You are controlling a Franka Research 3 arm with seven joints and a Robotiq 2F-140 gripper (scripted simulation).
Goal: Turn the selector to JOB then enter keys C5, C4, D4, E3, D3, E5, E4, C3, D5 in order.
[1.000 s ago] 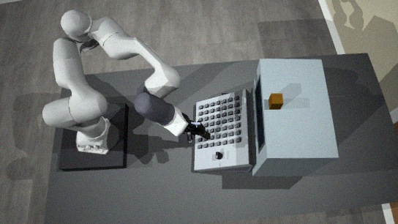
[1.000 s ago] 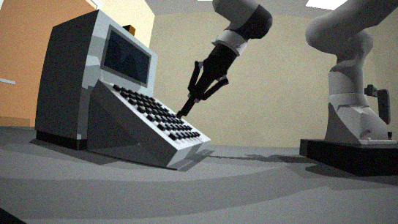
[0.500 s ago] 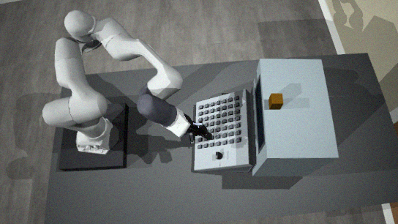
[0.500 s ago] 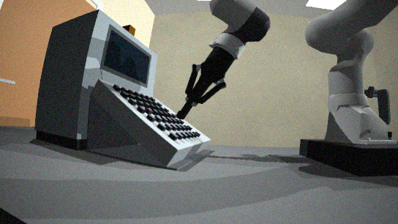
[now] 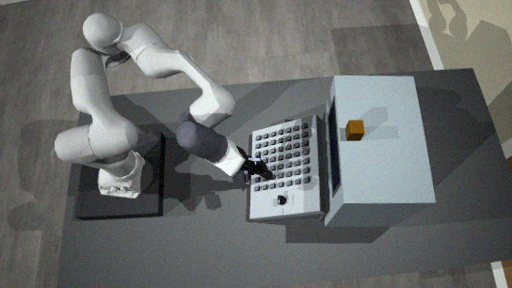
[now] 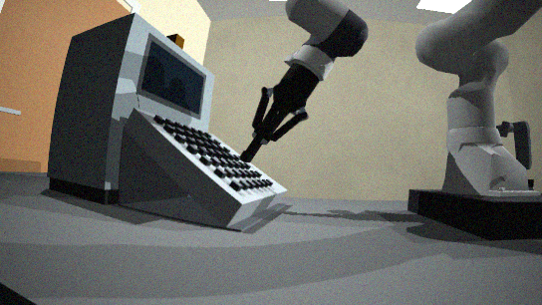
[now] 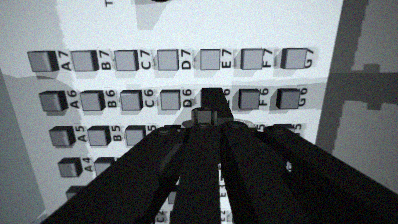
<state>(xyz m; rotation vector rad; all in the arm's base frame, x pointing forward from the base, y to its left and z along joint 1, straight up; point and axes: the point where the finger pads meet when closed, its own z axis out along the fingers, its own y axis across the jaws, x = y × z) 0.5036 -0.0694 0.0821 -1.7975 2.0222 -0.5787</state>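
The E6 key is 4 cm below my hand and 2 cm ahead of it. From my hand the other things lie so: E5 key (4 cm below, 3 cm to the left, 3 cm ahead); then C6 key (8 cm ahead, 1 cm to the right); then D6 key (5 cm ahead, 2 cm below, 1 cm to the right).
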